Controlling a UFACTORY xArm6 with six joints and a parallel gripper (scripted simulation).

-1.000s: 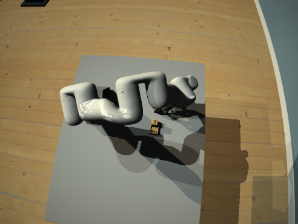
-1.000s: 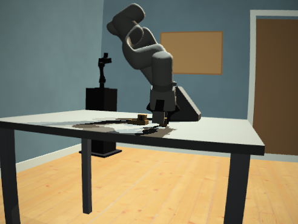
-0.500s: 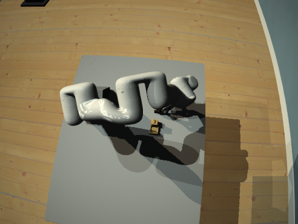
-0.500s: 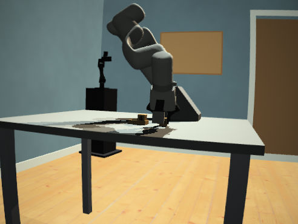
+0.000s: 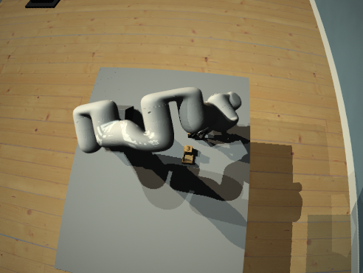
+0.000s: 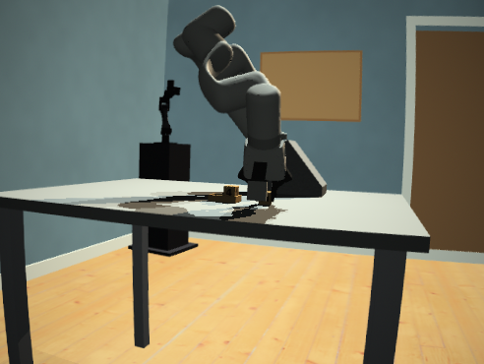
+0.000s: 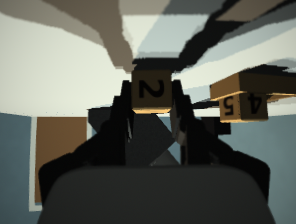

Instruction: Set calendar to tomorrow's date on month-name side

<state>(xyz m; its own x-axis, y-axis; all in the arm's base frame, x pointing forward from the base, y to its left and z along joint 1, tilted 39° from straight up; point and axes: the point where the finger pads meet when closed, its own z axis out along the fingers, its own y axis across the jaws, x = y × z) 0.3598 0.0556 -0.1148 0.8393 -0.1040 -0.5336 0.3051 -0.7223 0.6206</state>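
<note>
The wooden number cube is 10 mm behind my hand and 20 mm below it. The rest, counted from my hand: wooden calendar tray (110 mm to the right, 20 mm below).
</note>
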